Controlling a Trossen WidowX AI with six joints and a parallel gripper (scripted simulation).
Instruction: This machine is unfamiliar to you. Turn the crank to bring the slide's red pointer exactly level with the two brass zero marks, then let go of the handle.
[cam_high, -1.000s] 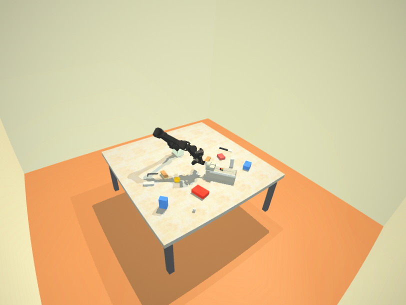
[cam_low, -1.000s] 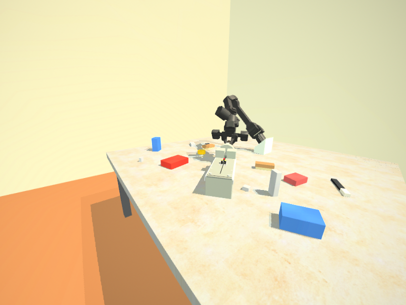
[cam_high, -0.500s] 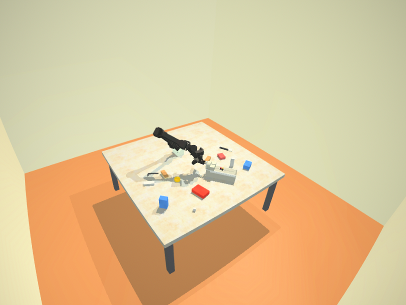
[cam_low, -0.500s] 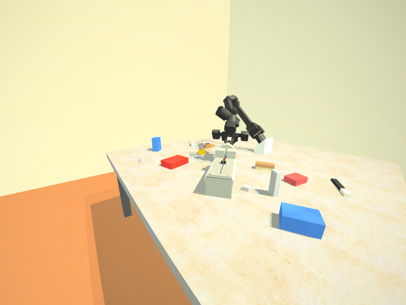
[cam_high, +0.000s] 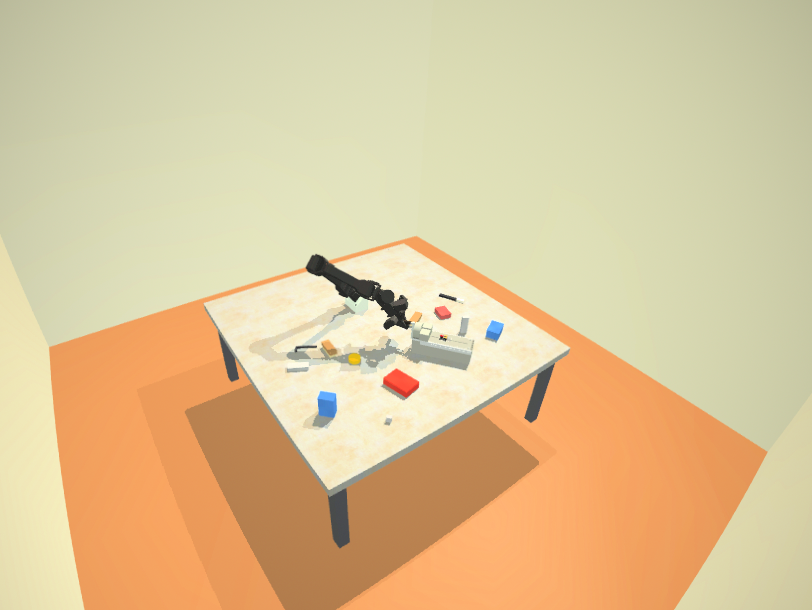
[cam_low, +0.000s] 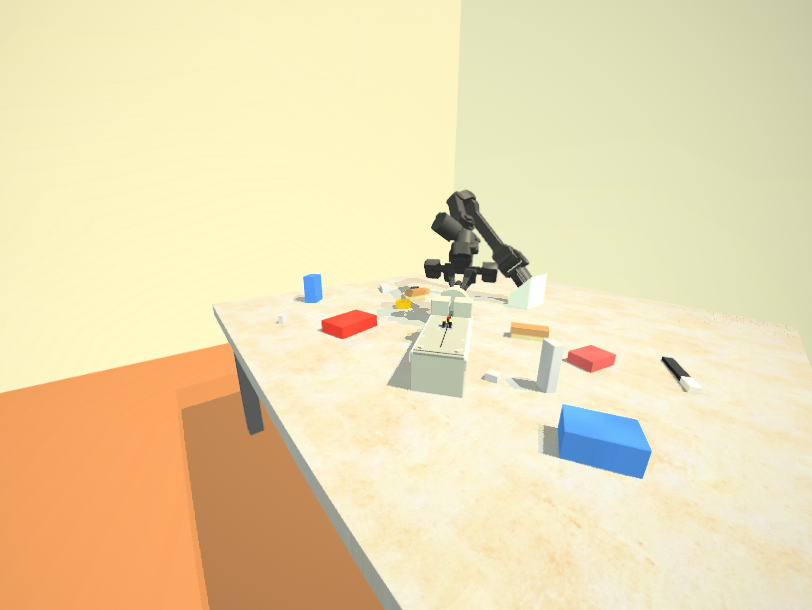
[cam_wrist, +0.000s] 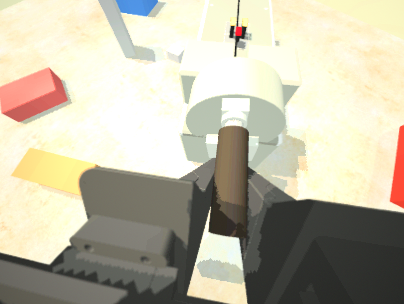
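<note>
The crank is 2 cm above my gripper tip. From my gripper tip the other things lie so: brown crank handle 1 cm behind, 1 cm to the right, 3 cm above; red pointer 12 cm ahead, 9 cm to the left, 1 cm below; yellow disc 3 cm behind, 26 cm to the right, 8 cm below.
</note>
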